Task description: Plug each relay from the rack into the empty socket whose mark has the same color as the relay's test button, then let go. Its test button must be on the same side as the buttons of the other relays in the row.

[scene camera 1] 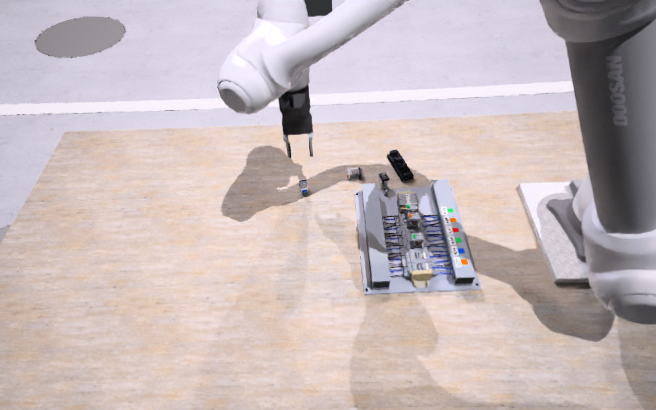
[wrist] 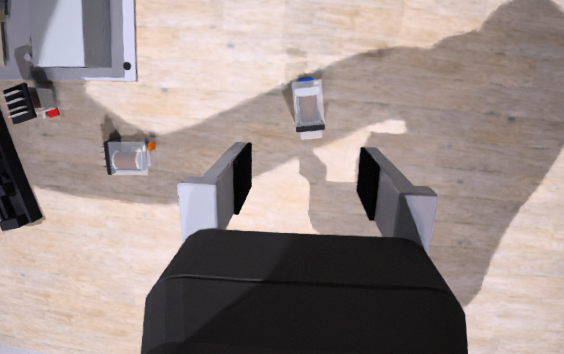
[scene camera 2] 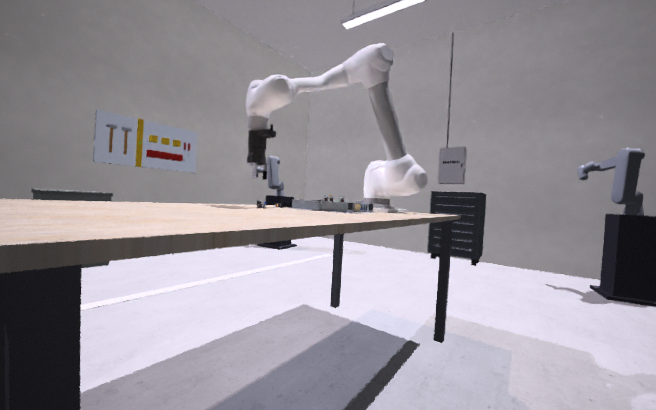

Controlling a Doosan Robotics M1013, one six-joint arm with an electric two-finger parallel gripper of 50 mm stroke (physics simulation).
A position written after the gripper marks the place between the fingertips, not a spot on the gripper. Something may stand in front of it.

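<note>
Scene camera 1 gives you the gripper [scene camera 1: 300, 154] along with a grey panel [scene camera 1: 442, 282]. In the wrist view you get the gripper again [wrist: 304, 167], and there's a relay [wrist: 307, 93] in there too.
</note>
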